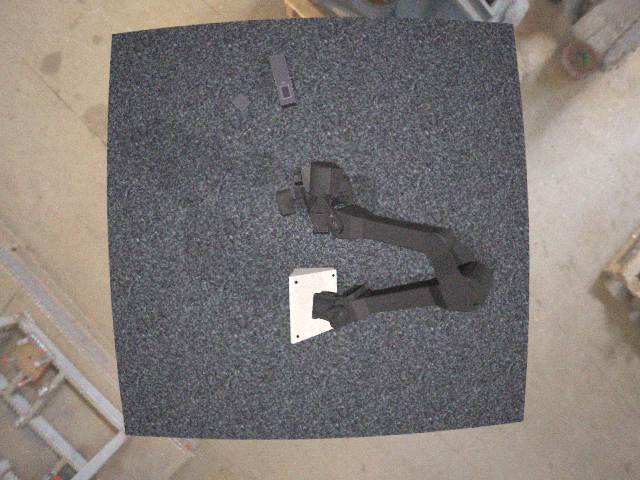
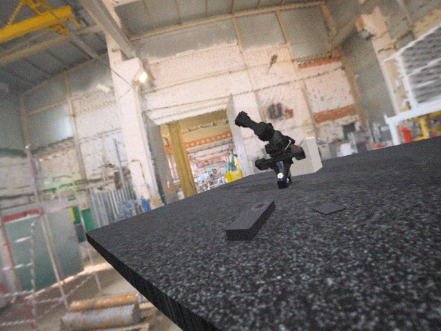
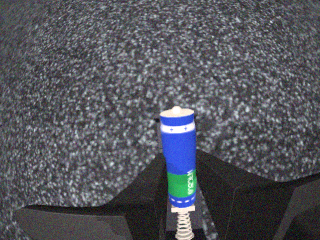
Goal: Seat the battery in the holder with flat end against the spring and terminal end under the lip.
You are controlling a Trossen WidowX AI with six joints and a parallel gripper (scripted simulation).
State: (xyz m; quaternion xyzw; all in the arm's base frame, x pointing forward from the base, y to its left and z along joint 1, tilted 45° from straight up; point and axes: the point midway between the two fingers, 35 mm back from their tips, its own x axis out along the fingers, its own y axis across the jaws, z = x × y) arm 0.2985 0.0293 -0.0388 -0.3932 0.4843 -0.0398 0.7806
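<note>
My gripper tip is 50 mm past the spring, 20 mm to the left of it and 10 mm above it. Round my gripper tip: dark square tile 240 mm ahead, 220 mm to the left, 30 mm below; then green battery 10 mm above; then dark rectangular block 310 mm ahead, 110 mm to the left, 10 mm below.
</note>
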